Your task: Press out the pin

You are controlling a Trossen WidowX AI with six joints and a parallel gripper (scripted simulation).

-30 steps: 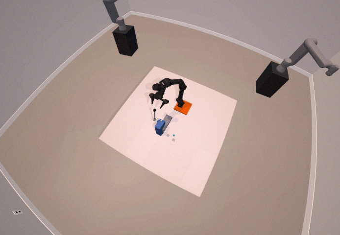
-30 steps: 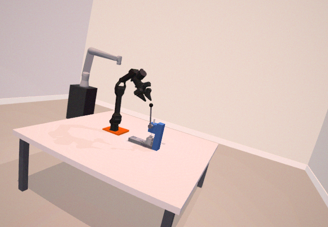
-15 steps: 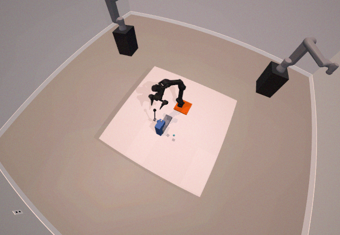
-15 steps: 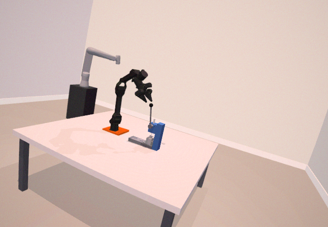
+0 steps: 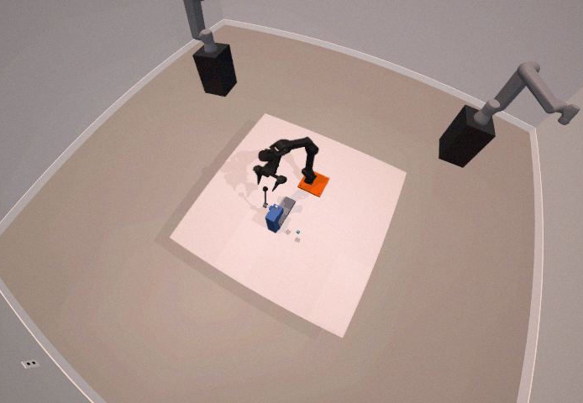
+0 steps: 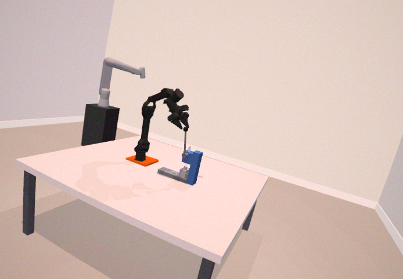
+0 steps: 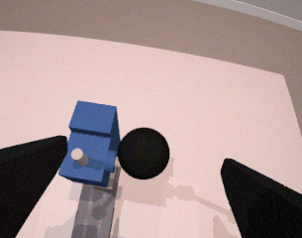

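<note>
Now: the lever 80 mm below my gripper tip, 20 mm ahead of it and 10 mm to the left of it. Round my gripper tip: pale pin (280 mm below, 70 mm to the left, 30 mm ahead).
</note>
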